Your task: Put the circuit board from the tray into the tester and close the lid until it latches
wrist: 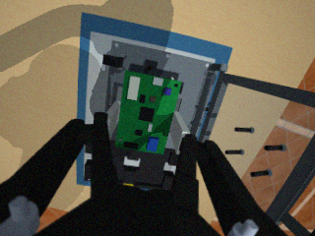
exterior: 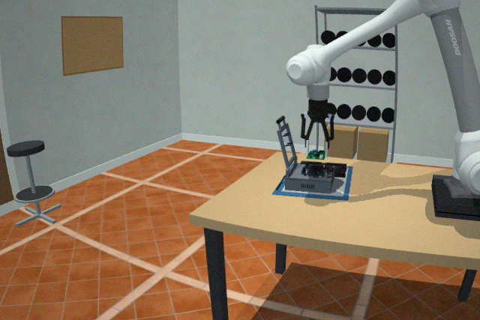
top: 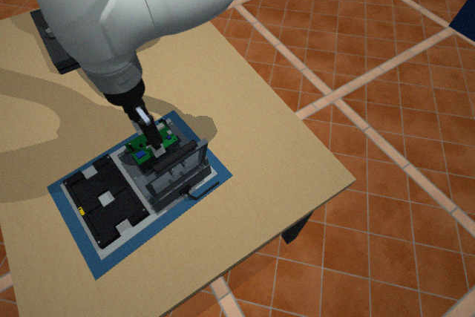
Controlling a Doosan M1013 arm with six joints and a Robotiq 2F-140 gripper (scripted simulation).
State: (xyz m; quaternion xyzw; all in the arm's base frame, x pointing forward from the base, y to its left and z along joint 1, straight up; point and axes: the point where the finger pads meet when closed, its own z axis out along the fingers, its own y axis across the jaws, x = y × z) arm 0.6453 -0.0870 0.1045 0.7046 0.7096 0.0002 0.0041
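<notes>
Now: hand 10 mm short of the pin plate, 10 mm to the right of it and 80 mm above it. Also, from my hand: latch hook (60 mm behind, 60 mm to the left, 70 mm below); then lid (130 mm ahead, 30 mm above).
</notes>
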